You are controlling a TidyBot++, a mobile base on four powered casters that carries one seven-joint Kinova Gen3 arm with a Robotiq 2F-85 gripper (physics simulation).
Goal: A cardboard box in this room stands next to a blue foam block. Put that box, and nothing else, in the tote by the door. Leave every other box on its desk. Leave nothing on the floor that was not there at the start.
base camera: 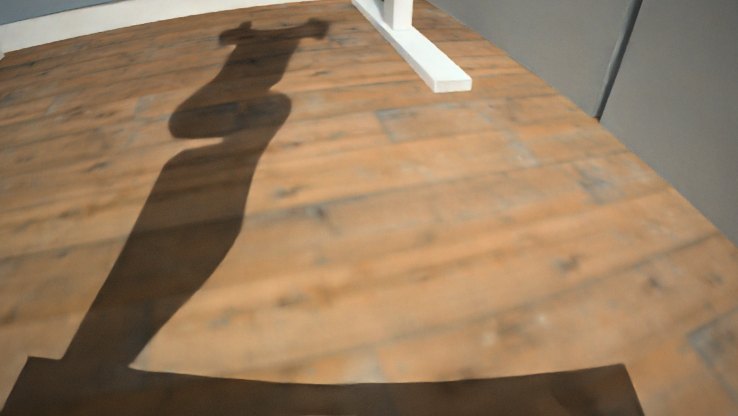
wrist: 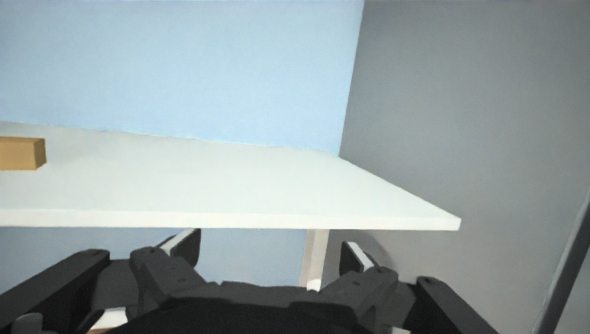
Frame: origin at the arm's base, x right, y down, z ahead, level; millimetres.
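Seen in the pictures: gripper, fingertip midpoint: (wrist: 271, 250).
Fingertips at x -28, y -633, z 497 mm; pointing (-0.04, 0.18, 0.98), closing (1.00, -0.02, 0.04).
Note:
Offsets run from my fingertips to a thing's top centre. "*": to the spot under its first point. Level surfaces: height alone.
A cardboard-coloured box @(dy +30, dx -514, dz +305 mm) (wrist: 20, 153) sits on a white desk @(dy +80 mm) (wrist: 225, 185) at the left edge of the wrist view, and part of it is cut off by the frame. Whether a blue foam block stands beside it does not show. My gripper (wrist: 271, 250) is open and empty, with its fingertips low in the wrist view, below the line of the desk's front edge. The box is to the left of the gripper and beyond it. The tote does not show in either view.
A white desk foot @(* dy +1005, dx +159, dz +425 mm) (base camera: 423, 59) stands on the wooden floor @(dy +1030 mm) (base camera: 413, 232) at the top of the base view. A grey wall (base camera: 671, 103) (wrist: 465, 100) with a dark vertical strip runs along the right. A light blue wall (wrist: 175, 65) rises behind the desk. The arm's shadow falls across the floor.

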